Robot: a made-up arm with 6 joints.
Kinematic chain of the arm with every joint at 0, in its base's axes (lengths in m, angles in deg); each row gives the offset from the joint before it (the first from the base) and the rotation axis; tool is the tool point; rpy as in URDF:
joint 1: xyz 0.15 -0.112 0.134 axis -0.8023 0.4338 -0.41
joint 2: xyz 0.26 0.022 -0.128 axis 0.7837 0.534 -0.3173
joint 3: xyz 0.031 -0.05 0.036 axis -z
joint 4: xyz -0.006 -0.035 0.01 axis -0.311 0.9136 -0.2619
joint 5: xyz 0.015 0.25 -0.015 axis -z
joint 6: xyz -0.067 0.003 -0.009 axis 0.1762 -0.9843 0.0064
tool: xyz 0.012 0.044 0.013 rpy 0 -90 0
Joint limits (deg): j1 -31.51..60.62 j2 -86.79..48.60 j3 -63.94..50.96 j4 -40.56..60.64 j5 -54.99..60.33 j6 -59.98..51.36
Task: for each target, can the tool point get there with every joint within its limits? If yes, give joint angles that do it. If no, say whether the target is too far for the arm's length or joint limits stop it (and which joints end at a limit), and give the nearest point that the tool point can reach.
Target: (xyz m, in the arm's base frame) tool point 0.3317 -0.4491 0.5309
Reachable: no: joint limits stop it (at a limit: joint 1, joint 2, joint 4, joint 5) | nearest point 0.2466 -0.0919 0.2851 | short by 0.442 m
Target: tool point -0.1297 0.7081 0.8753
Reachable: no: too far | nearest point 0.3064 0.1762 0.2755 | short by 0.913 m
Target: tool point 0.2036 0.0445 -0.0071
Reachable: yes | joints -14.19 -24.63 -53.20 -3.68 50.19 -8.69
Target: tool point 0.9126 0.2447 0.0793
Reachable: no: too far | nearest point 0.6847 0.1315 0.0995 | short by 0.255 m
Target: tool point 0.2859 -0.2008 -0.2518
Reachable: yes | joints 45.82 -63.88 8.26 -4.25 15.88 30.24
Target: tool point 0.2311 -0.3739 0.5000
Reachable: no: joint limits stop it (at a limit: joint 1, joint 2, joint 4, joint 5, joint 6) | nearest point 0.2349 -0.1032 0.2724 | short by 0.354 m
